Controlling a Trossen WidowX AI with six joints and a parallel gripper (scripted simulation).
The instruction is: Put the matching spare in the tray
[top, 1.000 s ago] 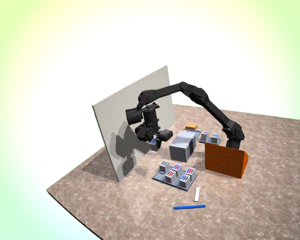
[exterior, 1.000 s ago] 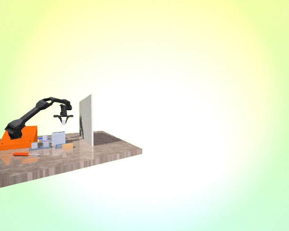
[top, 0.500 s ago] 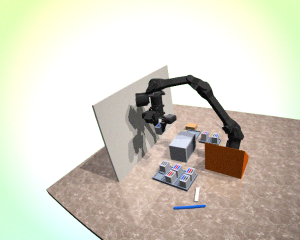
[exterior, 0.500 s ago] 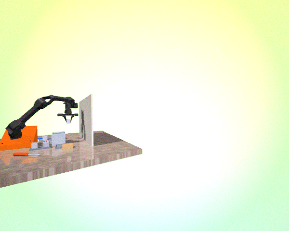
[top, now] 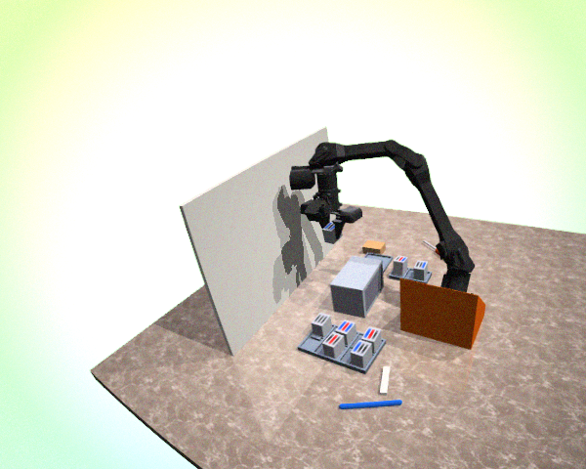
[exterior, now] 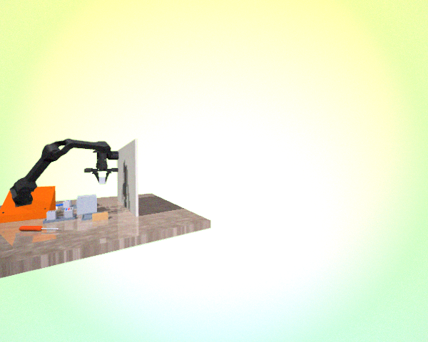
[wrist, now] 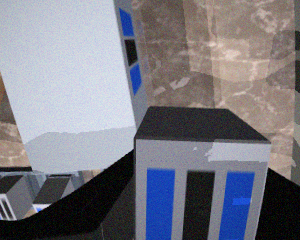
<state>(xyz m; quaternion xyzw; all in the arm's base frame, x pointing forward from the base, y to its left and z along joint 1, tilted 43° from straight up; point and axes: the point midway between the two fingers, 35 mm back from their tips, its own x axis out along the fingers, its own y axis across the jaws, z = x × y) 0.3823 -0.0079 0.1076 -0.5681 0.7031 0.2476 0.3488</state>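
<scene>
Now: gripper tip 7 cm past the flat grey tray, 15 cm to the left of it and 18 cm above it. Also, from my gripper tip: tall grey wall panel: 15 cm ahead, 3 cm to the left, 4 cm above; grey spare: 3 cm above; grey mounted unit: 8 cm behind, 4 cm to the left, 13 cm below.
</scene>
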